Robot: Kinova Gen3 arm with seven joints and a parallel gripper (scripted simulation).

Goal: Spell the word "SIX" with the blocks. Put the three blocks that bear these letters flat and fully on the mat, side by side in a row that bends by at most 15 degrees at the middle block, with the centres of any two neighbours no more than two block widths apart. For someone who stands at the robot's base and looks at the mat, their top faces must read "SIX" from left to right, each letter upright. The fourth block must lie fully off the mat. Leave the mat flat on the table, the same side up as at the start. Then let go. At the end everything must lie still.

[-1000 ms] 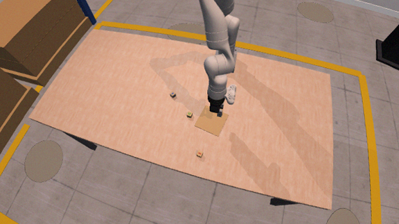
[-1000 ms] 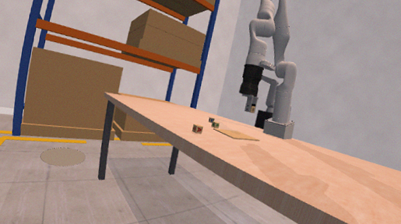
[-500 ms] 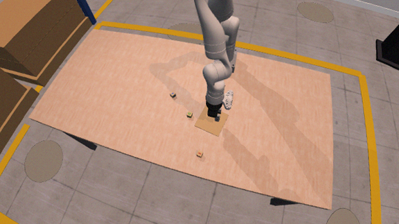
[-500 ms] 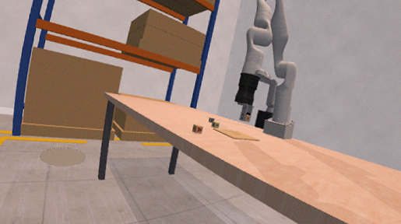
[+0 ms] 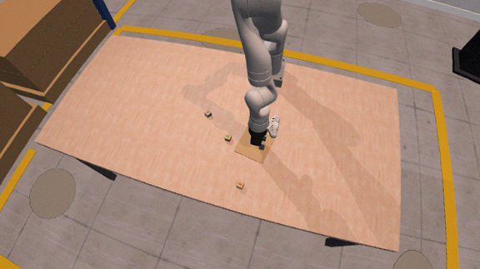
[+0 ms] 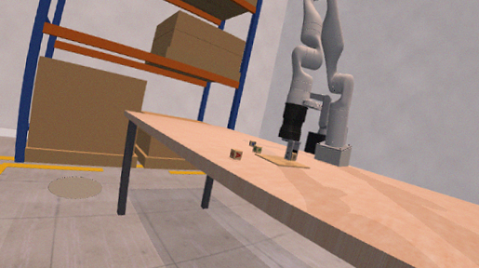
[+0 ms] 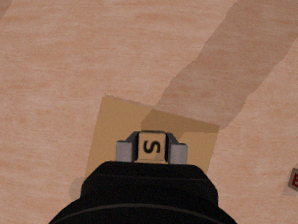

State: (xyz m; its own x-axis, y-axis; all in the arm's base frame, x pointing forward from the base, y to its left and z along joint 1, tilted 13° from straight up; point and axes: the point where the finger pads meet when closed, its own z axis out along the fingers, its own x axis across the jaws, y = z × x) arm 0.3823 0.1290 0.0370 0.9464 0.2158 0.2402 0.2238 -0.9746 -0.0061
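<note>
My gripper is now 3 cm to the left of the tan mat and 3 cm above it. Also, from my hand: block (20 cm ahead, 2 cm below).
</note>
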